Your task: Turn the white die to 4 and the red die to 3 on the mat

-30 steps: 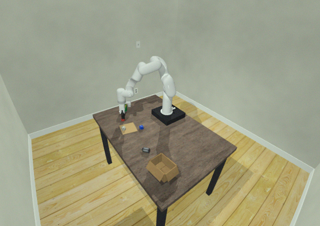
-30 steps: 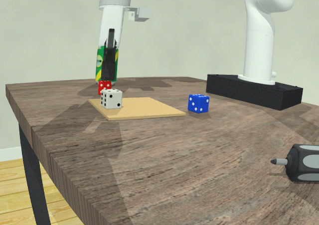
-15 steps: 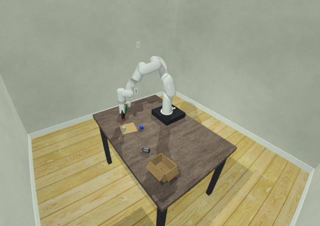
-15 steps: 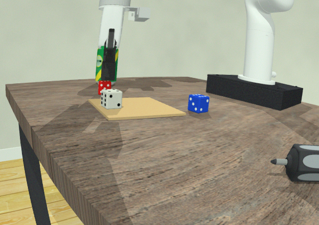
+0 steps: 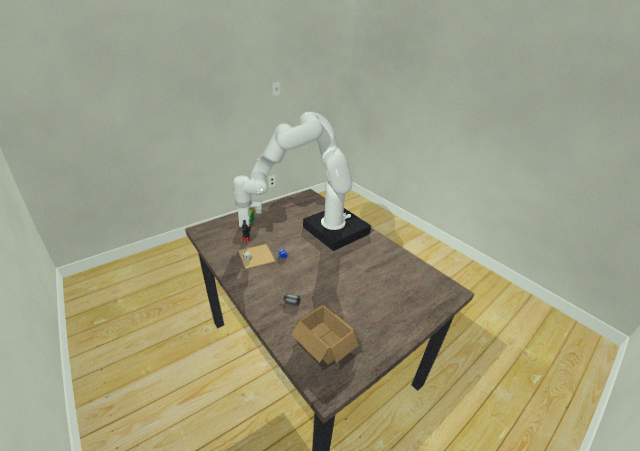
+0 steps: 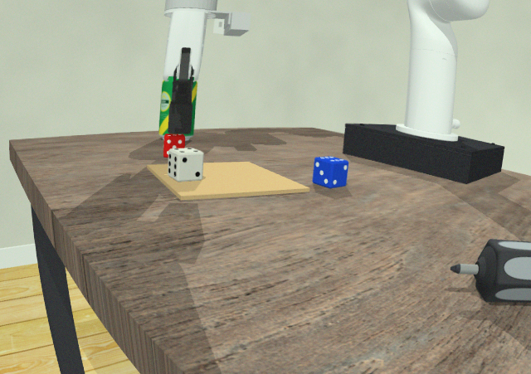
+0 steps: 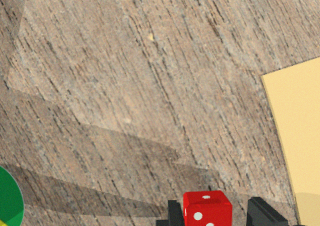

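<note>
Now: the red die 40 mm below my hand and 10 mm ahead of it. Also, from my hand: green can: 160 mm to the right, 60 mm behind, 10 mm above; then white die: 140 mm to the left, 50 mm ahead, 40 mm below; then tan mat: 140 mm to the left, 50 mm below.
</note>
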